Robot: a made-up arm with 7 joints. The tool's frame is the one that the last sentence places. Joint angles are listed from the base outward.
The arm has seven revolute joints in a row. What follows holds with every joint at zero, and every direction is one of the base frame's.
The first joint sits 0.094 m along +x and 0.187 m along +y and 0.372 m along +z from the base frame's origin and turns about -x.
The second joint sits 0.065 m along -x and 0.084 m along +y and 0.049 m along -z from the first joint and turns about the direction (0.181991, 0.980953, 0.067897).
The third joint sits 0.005 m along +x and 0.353 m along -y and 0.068 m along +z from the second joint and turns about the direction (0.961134, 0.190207, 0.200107).
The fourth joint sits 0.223 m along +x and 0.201 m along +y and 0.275 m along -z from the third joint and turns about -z.
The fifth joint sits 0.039 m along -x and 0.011 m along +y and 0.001 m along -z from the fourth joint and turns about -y.
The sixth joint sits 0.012 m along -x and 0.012 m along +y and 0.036 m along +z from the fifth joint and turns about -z.
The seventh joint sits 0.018 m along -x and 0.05 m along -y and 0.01 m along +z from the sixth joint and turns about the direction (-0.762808, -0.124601, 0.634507).
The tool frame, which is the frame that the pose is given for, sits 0.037 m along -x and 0.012 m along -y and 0.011 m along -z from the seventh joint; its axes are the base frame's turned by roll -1.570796, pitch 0 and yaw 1.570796 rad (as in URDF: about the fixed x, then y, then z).
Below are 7 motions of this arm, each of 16 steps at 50 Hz.
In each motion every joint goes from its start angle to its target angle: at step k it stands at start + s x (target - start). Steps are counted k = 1, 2, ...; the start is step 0. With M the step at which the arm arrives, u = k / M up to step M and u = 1 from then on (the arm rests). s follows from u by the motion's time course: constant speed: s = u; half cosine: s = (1 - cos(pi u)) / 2; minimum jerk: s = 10 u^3 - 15 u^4 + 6 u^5.
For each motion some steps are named. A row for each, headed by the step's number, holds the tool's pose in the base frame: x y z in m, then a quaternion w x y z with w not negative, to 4 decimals.
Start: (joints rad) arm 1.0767 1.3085 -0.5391 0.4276 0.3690 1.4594 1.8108
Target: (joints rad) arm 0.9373 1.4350 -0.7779 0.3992 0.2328 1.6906 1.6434
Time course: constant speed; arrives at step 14
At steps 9, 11, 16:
9: -0.2319 -0.1518 0.2745 0.0240 0.3512 -0.7504 -0.5595
11: -0.2373 -0.1574 0.2726 0.0282 0.3596 -0.7520 -0.5518
16: -0.2452 -0.1660 0.2695 0.0358 0.3730 -0.7535 -0.5402

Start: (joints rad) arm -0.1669 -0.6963 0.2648 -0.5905 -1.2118 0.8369 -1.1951
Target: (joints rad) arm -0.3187 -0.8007 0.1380 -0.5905 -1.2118 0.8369 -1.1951
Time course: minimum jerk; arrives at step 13
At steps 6, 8, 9, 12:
6: 0.2062 0.1746 0.3792 0.8015 -0.5603 -0.2046 0.0419
8: 0.2112 0.1662 0.3790 0.8037 -0.5581 -0.2055 0.0172
9: 0.2132 0.1625 0.3789 0.8046 -0.5570 -0.2055 0.0068
12: 0.2160 0.1571 0.3787 0.8059 -0.5553 -0.2051 -0.0083

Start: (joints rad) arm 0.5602 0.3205 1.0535 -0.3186 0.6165 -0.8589 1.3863
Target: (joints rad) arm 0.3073 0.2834 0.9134 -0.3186 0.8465 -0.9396 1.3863
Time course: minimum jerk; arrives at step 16
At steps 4, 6, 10, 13, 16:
4: 0.1695 0.1865 0.3299 0.3878 0.4523 0.6880 -0.4144
6: 0.1673 0.1850 0.3265 0.3982 0.4686 0.6810 -0.3977
10: 0.1617 0.1820 0.3170 0.4228 0.5118 0.6587 -0.3542
13: 0.1590 0.1811 0.3118 0.4338 0.5337 0.6452 -0.3327
16: 0.1584 0.1810 0.3107 0.4360 0.5384 0.6421 -0.3281

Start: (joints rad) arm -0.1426 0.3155 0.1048 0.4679 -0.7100 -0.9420 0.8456
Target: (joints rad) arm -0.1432 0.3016 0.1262 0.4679 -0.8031 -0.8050 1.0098
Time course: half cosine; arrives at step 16
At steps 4, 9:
4: 0.1723 0.1481 0.0706 0.3096 0.0276 -0.7091 0.6328
9: 0.1723 0.1482 0.0748 0.3034 0.0301 -0.7035 0.6419

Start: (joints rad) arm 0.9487 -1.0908 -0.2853 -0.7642 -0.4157 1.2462 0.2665
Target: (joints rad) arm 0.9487 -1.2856 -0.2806 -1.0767 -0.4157 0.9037 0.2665
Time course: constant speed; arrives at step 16
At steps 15, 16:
15: 0.1603 0.1346 0.6255 0.3934 0.8245 0.0889 -0.3969
16: 0.1580 0.1384 0.6303 0.4046 0.8152 0.0839 -0.4059

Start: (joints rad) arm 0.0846 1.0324 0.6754 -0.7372 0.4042 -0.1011 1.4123
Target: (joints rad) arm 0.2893 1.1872 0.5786 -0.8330 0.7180 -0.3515 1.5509
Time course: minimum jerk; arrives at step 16
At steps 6, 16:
6: 0.0331 0.1588 0.1246 0.0782 -0.2918 -0.8205 0.4852
16: 0.0056 0.1146 0.1115 0.0484 0.3836 0.7818 -0.4892

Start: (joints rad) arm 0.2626 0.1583 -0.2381 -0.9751 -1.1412 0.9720 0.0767
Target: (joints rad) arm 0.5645 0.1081 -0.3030 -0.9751 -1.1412 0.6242 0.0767
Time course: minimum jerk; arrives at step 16
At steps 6, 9, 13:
6: 0.2091 -0.0212 0.2183 0.2023 -0.4725 0.1981 0.8346
9: 0.2209 -0.0453 0.2474 0.1845 -0.4451 0.2339 0.8445
13: 0.2327 -0.0653 0.2789 0.1705 -0.4169 0.2704 0.8509

